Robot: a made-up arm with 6 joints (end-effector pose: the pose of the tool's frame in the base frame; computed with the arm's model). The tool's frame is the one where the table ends. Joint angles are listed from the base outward.
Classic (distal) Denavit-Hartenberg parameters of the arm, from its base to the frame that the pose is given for. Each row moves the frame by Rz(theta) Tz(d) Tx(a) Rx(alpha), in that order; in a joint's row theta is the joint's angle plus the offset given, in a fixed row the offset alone. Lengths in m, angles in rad.
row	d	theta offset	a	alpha
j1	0.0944	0	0	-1.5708
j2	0	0.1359	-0.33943	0
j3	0	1.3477	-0.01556	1.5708
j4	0.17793	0	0	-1.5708
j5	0	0	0.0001	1.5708
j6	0.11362	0	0	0
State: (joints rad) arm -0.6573 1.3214 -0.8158 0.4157 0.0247 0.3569
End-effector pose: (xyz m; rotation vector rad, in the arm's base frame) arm 0.1853 -0.1415 0.3250 1.3146 1.5241 0.0834
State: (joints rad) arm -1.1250 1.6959 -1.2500 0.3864 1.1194 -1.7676
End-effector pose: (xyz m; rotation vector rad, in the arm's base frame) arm 0.1524 -0.2294 0.2684 -0.6717 2.6949 -0.0655
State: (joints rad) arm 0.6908 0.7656 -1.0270 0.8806 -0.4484 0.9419
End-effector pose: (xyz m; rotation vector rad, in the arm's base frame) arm 0.0526 -0.0057 0.5004 0.9161 0.7690 2.0732
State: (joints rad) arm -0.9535 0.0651 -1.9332 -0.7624 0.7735 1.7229
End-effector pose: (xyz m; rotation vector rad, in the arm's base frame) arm -0.2710 0.2870 0.4181 0.4488 -0.3176 0.1077
